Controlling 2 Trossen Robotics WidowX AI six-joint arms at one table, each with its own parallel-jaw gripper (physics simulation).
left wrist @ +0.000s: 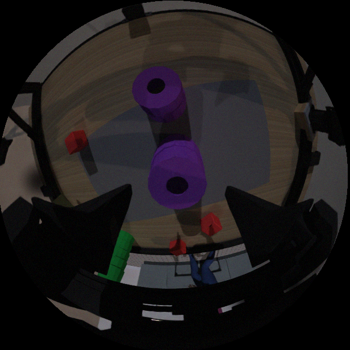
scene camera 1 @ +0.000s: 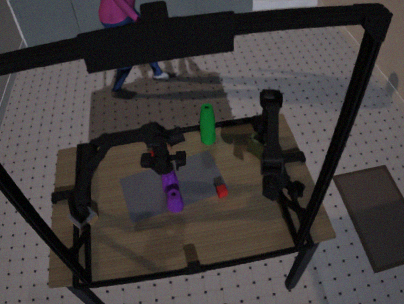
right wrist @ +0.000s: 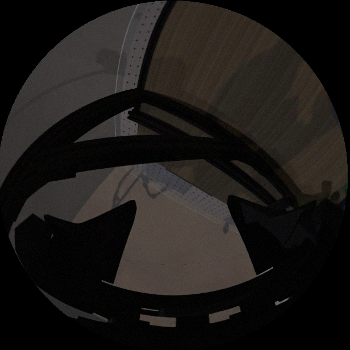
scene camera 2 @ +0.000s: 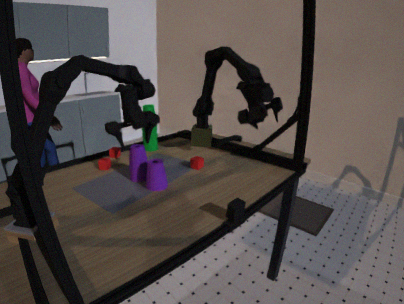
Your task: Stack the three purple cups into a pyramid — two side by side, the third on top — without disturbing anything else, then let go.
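Where they show: left gripper, fingertip midpoint: [scene camera 2: 135, 146]; right gripper, fingertip midpoint: [scene camera 2: 267, 125]; left arm's base, origin of the base link: [scene camera 1: 81, 214] [scene camera 2: 30, 219]; right arm's base, origin of the base link: [scene camera 1: 262, 137] [scene camera 2: 202, 126].
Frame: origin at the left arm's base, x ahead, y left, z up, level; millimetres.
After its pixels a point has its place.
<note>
A single purple cup [scene camera 1: 175, 201] {x 299, y -299, z 33 mm} [scene camera 2: 156, 176] {x 285, y -285, z 10 mm} [left wrist: 159, 92] stands upside down at the edge of the grey mat [scene camera 1: 137, 200] {x 226, y -123, z -41 mm} [scene camera 2: 100, 192] {x 244, y -92, z -41 mm} [left wrist: 235, 125]. Close behind it in scene camera 2, a taller purple column [scene camera 1: 170, 180] {x 357, y -222, z 55 mm} [scene camera 2: 137, 164] {x 341, y -204, z 26 mm} [left wrist: 177, 167] stands on the mat; its rim line suggests two nested cups. My left gripper [scene camera 1: 163, 161] [scene camera 2: 135, 142] {x 374, y -192, z 82 mm} [left wrist: 180, 190] is open and empty, fingers pointing down, around or just above the column's top; the exact height is unclear. My right gripper [scene camera 2: 266, 124] {x 582, y -691, z 118 mm} [right wrist: 182, 203] is open and empty, raised high at the right side, away from the cups.
A red cube [scene camera 1: 222, 191] {x 476, y -411, z -1 mm} [scene camera 2: 197, 162] {x 463, y -404, z -10 mm} [left wrist: 76, 142] lies by the mat's right edge in scene camera 1. Two more red cubes [scene camera 2: 104, 163] {x 425, y -28, z -10 mm} [scene camera 2: 115, 152] {x 565, y -19, z -13 mm} lie behind the column. A tall green object [scene camera 1: 207, 125] {x 677, y -173, z 96 mm} [scene camera 2: 150, 131] [left wrist: 119, 255] stands at the back. Black frame posts surround the table.
</note>
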